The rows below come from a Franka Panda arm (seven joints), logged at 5 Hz.
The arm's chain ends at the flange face. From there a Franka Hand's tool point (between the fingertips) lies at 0.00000 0.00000 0.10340 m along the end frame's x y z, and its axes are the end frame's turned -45 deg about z.
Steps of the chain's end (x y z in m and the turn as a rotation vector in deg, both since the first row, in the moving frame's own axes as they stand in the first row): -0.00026, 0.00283, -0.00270, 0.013, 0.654, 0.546; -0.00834, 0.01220, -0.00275, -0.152, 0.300, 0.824; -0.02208, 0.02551, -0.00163, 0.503, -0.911, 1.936; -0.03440, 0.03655, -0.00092, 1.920, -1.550, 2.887; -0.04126, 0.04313, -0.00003, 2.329, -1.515, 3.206; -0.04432, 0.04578, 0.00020, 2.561, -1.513, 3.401
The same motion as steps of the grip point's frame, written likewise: -0.00134, 0.00264, -0.00271, -0.453, 0.472, 0.546; -0.01434, 0.00331, -0.00275, -0.320, 0.105, 0.824; -0.03414, 0.00061, -0.00165, 1.000, -0.288, 1.936; -0.04959, -0.00289, -0.00102, 2.454, 0.262, 2.887; -0.05850, -0.00355, -0.00015, 2.718, 0.576, 3.206; -0.06222, -0.00412, 0.00006, 2.881, 0.741, 3.401
